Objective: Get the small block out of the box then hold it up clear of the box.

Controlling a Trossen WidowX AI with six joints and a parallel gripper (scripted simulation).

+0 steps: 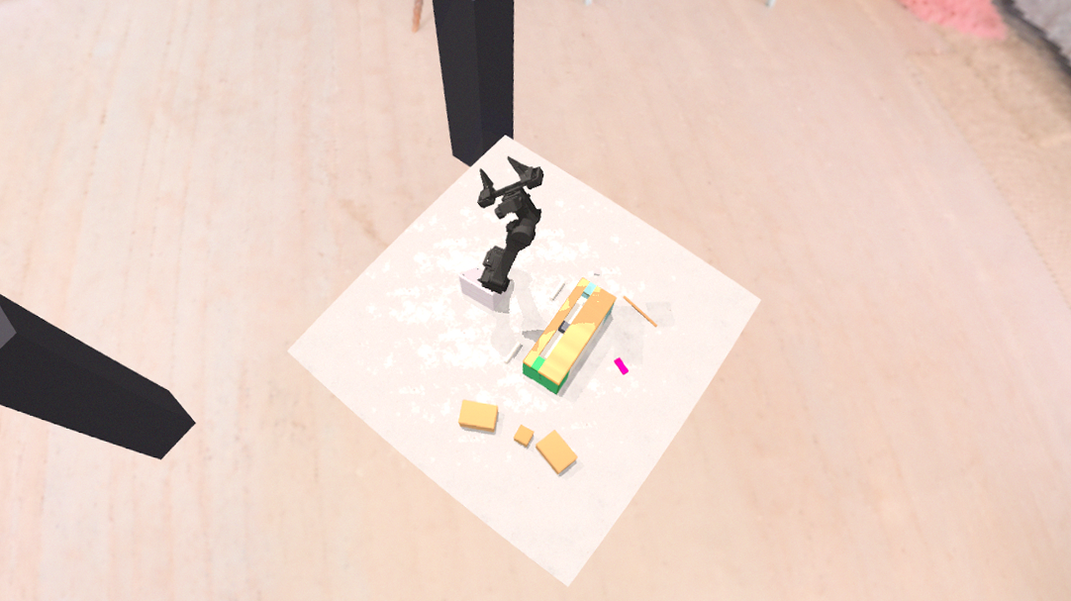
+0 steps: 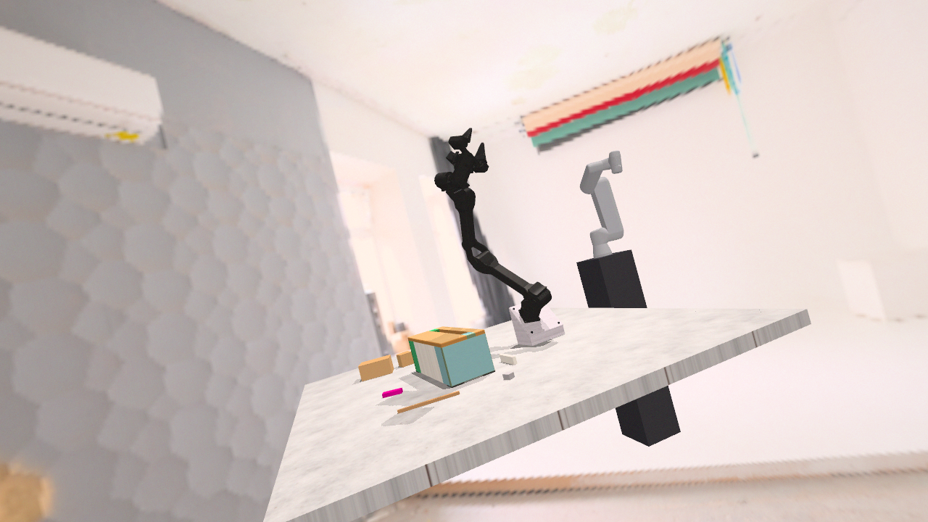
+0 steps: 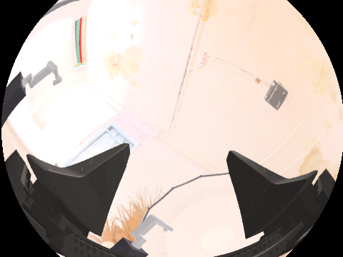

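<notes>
My gripper tip is now 72 cm above the long box, 27 cm short of it and 1 cm to the right of it. From my gripper tip the other things lie so: thin orange stick 78 cm below, 45 cm ahead, 28 cm to the left.
</notes>
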